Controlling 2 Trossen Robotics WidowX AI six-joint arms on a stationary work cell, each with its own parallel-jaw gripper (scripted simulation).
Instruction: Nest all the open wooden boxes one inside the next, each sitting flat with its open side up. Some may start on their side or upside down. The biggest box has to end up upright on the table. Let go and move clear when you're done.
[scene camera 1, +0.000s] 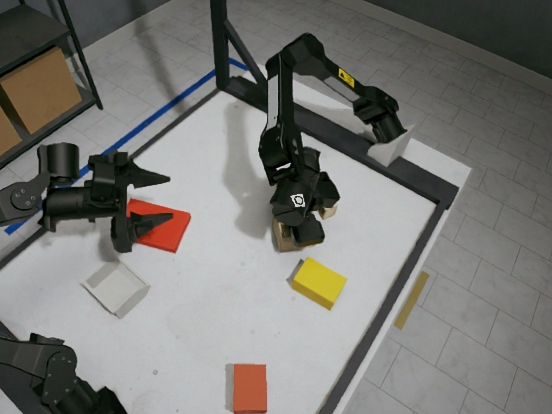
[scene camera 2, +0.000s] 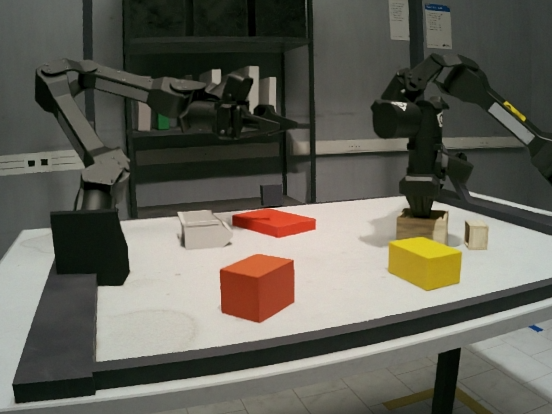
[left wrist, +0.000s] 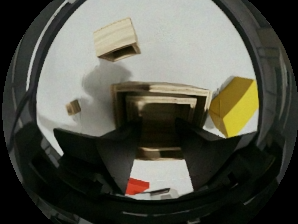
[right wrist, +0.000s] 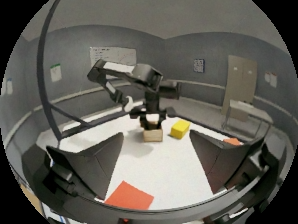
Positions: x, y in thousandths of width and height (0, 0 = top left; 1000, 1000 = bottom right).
Scene:
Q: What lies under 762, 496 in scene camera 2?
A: My left gripper.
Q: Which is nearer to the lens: the orange block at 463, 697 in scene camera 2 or the flat red block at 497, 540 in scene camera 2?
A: The orange block.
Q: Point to a white box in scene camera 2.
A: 365, 554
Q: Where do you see my right gripper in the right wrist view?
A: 525, 600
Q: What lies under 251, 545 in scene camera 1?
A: My right gripper.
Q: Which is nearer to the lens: the biggest wooden box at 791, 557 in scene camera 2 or the flat red block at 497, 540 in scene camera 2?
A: The biggest wooden box.

